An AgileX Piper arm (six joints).
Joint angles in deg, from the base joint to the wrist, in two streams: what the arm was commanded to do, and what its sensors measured. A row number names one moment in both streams.
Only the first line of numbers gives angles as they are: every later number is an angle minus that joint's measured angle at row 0.
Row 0, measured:
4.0, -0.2, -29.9, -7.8, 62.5, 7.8
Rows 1 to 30, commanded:
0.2, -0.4, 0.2, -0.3, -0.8, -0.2
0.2, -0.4, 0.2, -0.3, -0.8, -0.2
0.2, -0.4, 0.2, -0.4, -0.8, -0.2
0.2, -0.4, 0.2, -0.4, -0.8, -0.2
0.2, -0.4, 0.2, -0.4, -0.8, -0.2
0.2, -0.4, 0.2, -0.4, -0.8, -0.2
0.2, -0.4, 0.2, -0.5, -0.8, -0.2
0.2, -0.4, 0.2, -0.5, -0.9, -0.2
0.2, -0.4, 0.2, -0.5, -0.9, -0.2
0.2, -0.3, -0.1, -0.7, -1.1, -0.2
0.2, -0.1, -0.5, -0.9, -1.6, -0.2
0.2, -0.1, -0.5, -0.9, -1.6, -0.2
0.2, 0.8, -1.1, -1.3, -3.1, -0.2
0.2, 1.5, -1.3, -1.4, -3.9, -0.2
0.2, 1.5, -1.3, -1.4, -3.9, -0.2
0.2, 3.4, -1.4, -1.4, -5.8, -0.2
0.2, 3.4, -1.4, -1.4, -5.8, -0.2
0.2, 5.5, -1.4, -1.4, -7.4, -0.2
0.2, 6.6, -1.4, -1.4, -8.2, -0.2
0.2, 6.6, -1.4, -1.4, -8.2, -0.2
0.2, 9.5, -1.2, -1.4, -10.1, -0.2
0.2, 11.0, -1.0, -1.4, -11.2, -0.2
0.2, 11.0, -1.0, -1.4, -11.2, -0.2
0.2, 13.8, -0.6, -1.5, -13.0, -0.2
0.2, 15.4, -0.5, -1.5, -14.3, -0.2
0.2, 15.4, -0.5, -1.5, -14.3, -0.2
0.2, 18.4, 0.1, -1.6, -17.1, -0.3
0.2, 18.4, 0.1, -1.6, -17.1, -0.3
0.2, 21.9, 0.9, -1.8, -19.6, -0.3
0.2, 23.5, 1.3, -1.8, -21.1, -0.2
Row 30, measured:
0.0, 19.7, 0.2, -1.0, -16.4, 0.0
